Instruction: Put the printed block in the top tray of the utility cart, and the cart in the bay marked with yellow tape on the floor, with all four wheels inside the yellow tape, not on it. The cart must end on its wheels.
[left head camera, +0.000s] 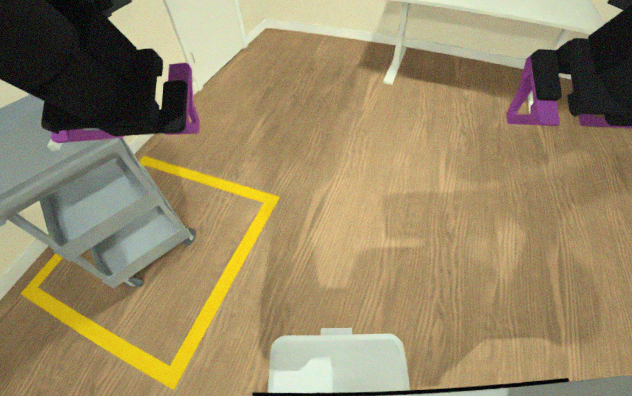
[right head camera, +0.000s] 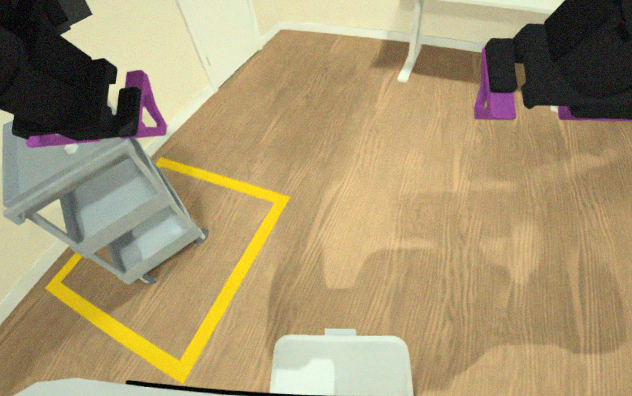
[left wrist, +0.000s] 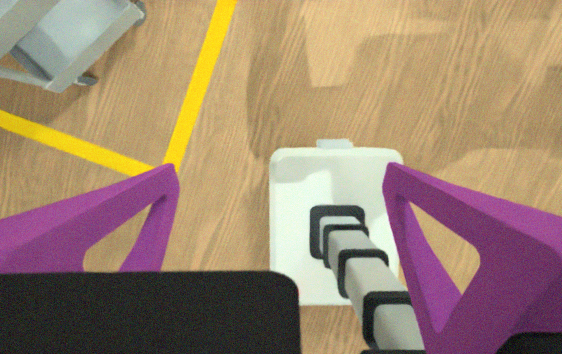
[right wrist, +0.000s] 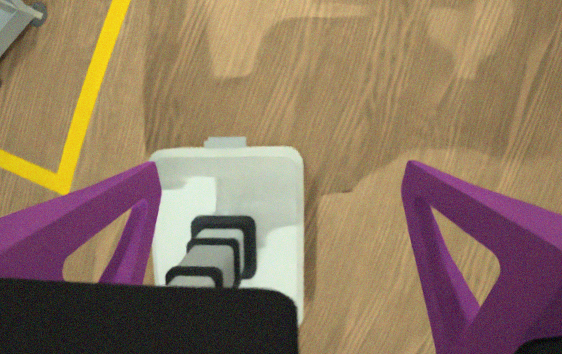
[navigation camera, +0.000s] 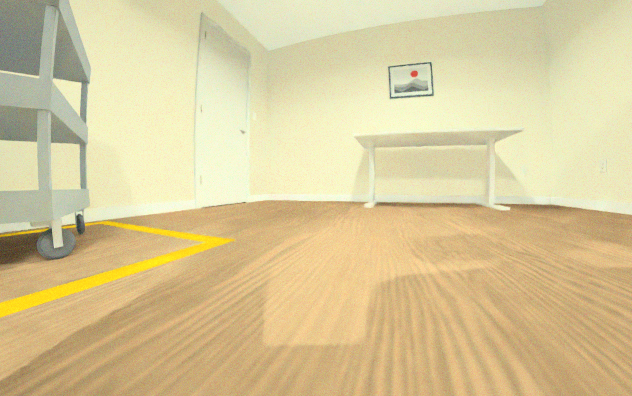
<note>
I see my left gripper (left head camera: 159, 129), my right gripper (right head camera: 518, 113), a white table (navigation camera: 471, 136), a white door (navigation camera: 222, 89) and a framed picture (navigation camera: 410, 80).
My left gripper is seen too in the right head camera view (right head camera: 131, 133) and in the left wrist view (left wrist: 280, 175). My right gripper is seen too in the left head camera view (left head camera: 545, 119) and in the right wrist view (right wrist: 281, 175).
</note>
